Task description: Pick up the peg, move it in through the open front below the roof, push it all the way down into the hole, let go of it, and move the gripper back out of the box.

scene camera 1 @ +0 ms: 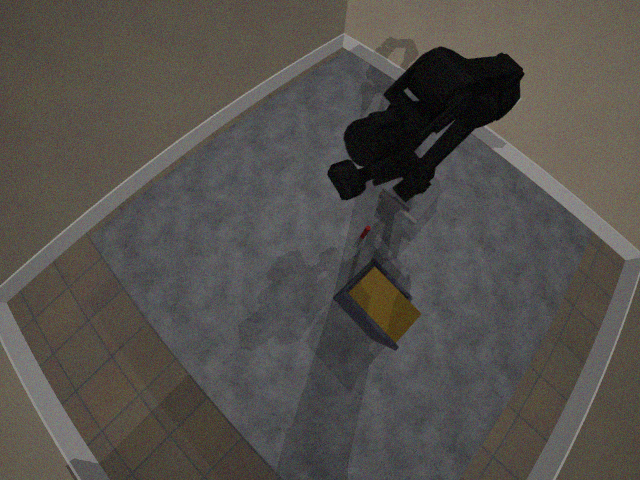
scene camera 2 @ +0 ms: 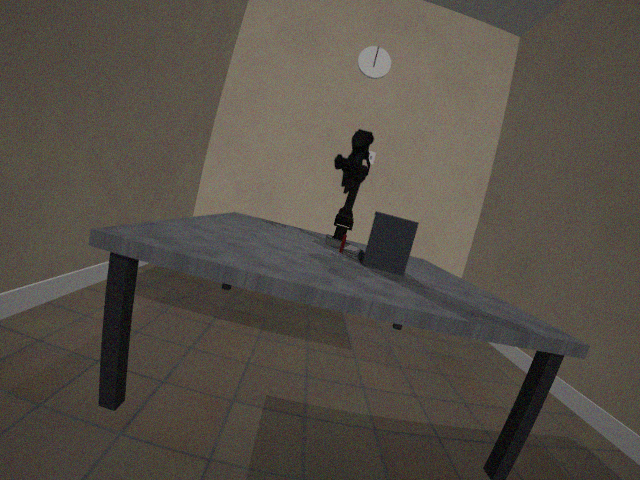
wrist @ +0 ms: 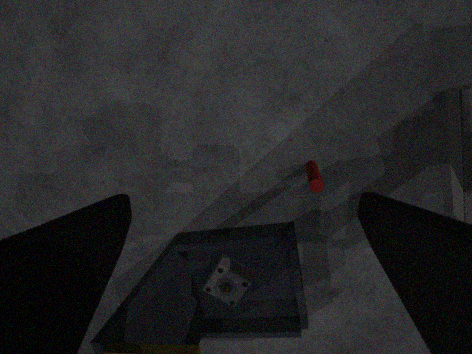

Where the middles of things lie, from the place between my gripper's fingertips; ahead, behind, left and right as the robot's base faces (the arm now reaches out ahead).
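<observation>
There is a box (scene camera 1: 349, 305), 7 cm ahead of my hand, 22 cm to the left of it and 16 cm below it. I also see the yellow roof (scene camera 1: 383, 302), which from my hand is 10 cm ahead, 22 cm to the left and 6 cm below.
</observation>
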